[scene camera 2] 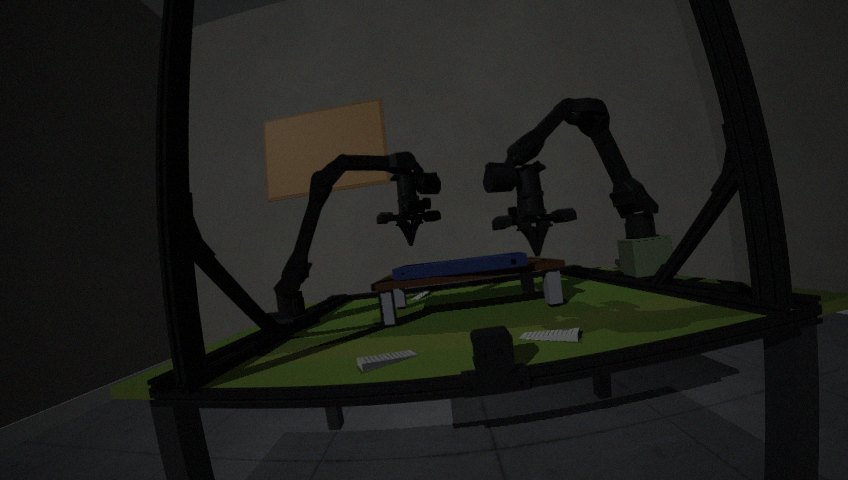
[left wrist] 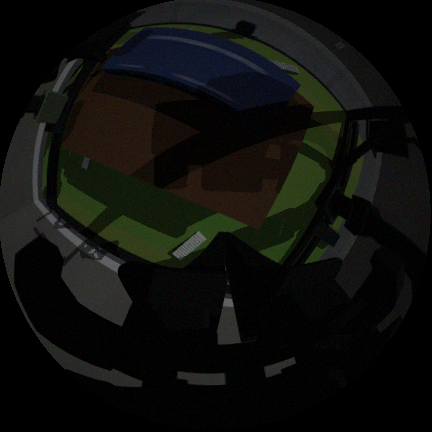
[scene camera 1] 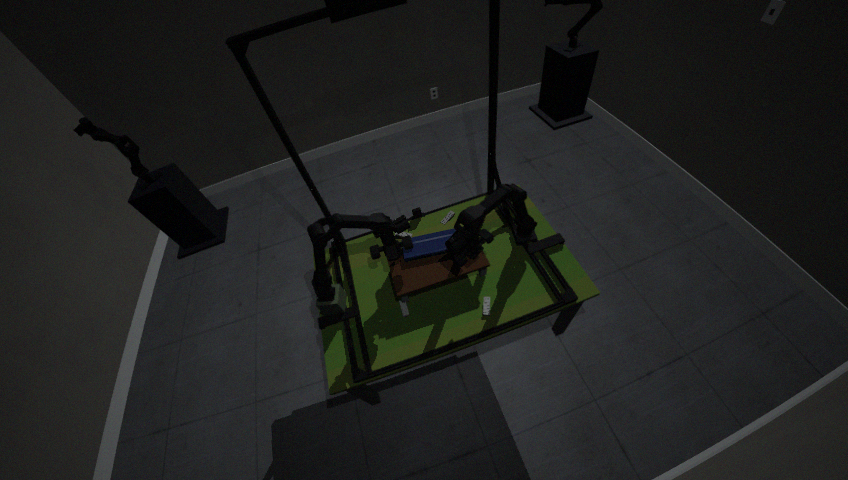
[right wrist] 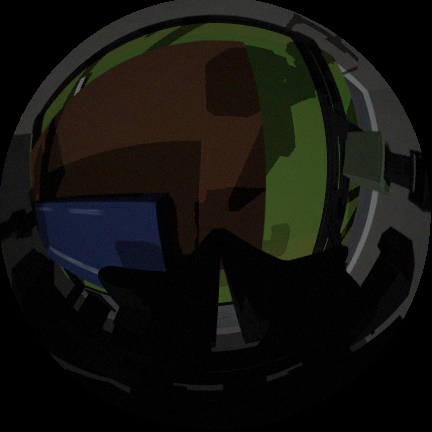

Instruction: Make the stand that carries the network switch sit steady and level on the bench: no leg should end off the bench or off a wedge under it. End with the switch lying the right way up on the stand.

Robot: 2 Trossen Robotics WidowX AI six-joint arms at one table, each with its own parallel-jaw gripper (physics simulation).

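Seen in the pictures: left gripper, fingertip midpoint: [scene camera 2: 411, 245] [left wrist: 223, 236] [scene camera 1: 473, 258]; right gripper, fingertip midpoint: [scene camera 2: 537, 256] [right wrist: 217, 233]; left arm's base, link origin: [scene camera 2: 291, 315] [left wrist: 335, 203] [scene camera 1: 524, 232]; right arm's base, link origin: [scene camera 2: 642, 237] [scene camera 1: 327, 294] [right wrist: 387, 166].
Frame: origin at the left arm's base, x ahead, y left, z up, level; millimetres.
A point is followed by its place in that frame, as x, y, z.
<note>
The brown stand [scene camera 1: 422, 280] {518, 224, 68} [scene camera 2: 550, 263] {648, 44, 65} [left wrist: 110, 125] {492, 192, 68} [right wrist: 150, 100] {564, 190, 68} is on the bench on pale legs; its top looks higher at the right in scene camera 2, but I cannot tell true level. The blue network switch [scene camera 1: 428, 243] {472, 51, 95} [scene camera 2: 458, 265] {456, -6, 87} [left wrist: 200, 65] {417, 68, 95} [right wrist: 100, 230] {536, 88, 95} lies flat along one side of it. White ribbed wedges [scene camera 2: 386, 359] {363, -208, -27} [scene camera 2: 552, 335] {607, -143, -26} [scene camera 2: 421, 295] {262, 338, -28} lie loose, apart from the legs. My left gripper [scene camera 2: 410, 244] {291, 203, 146} [left wrist: 223, 236] {291, 203, 146} is shut, empty, above the stand. My right gripper [scene camera 2: 537, 254] {630, 91, 80} [right wrist: 217, 233] {630, 91, 80} is shut, empty, at or just above the stand's right end in scene camera 2; contact is unclear.
Black rails edge the green bench [scene camera 1: 380, 350] {733, 474, -34}, with tall posts [scene camera 2: 175, 178] {109, -330, 278} [scene camera 2: 737, 178] {923, -121, 173}. A black block [scene camera 2: 492, 350] {521, -255, 1} stands at the near rail in scene camera 2, between two wedges. A pale green box [scene camera 2: 645, 255] {919, 189, 40} is at the right arm's base.
</note>
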